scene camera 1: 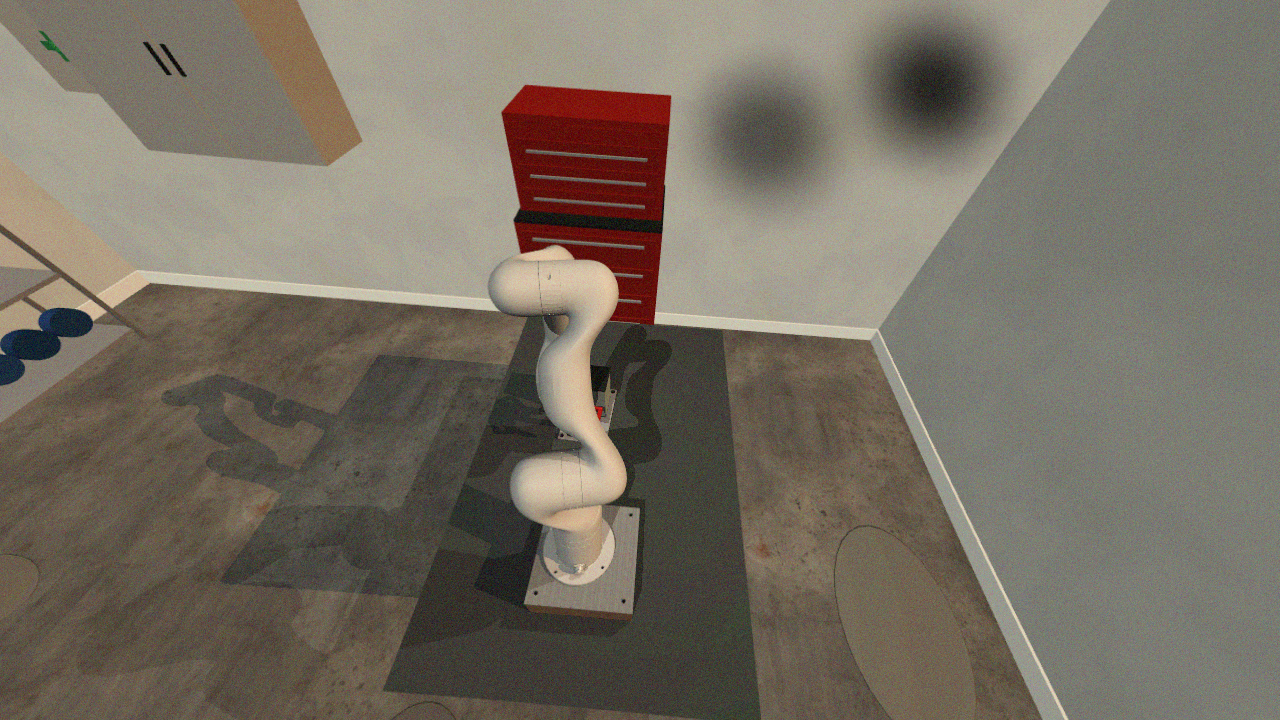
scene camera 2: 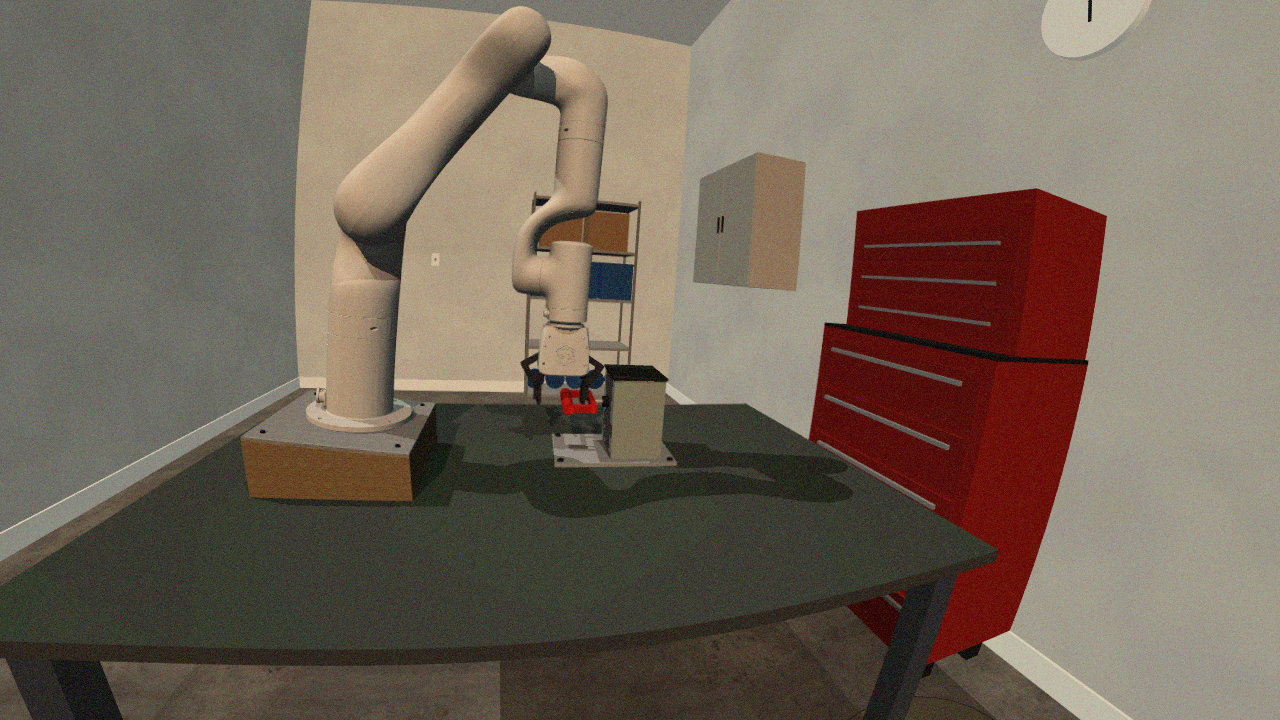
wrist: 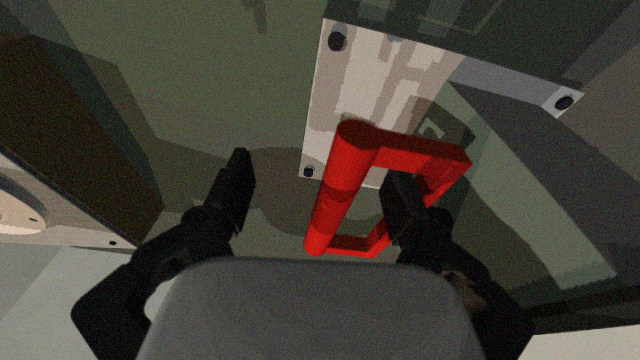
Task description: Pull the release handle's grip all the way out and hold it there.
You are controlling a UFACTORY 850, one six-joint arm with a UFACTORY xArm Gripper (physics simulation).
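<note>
The release handle is a red rectangular loop with a thick round grip (scene camera 2: 567, 402) (wrist: 341, 192). It sticks out from the beige box (scene camera 2: 635, 416) on a pale base plate (scene camera 2: 572, 460) (wrist: 370, 55); a bit of red also shows beside the arm in scene camera 1. My gripper (scene camera 2: 561, 394) (wrist: 320, 170) points down and is wide open. In the wrist view its left finger stands well left of the grip, and its right finger is at the loop's opening, between the grip and the loop's back bar. Neither finger visibly touches the grip. The right finger hides the rod behind the loop.
The arm's wooden base block (scene camera 2: 326, 470) stands on the dark table (scene camera 2: 501, 573) to the left of the box in scene camera 2. A red tool cabinet (scene camera 1: 586, 134) (scene camera 2: 948, 304) and a shelf rack (scene camera 2: 636, 304) stand beyond the table.
</note>
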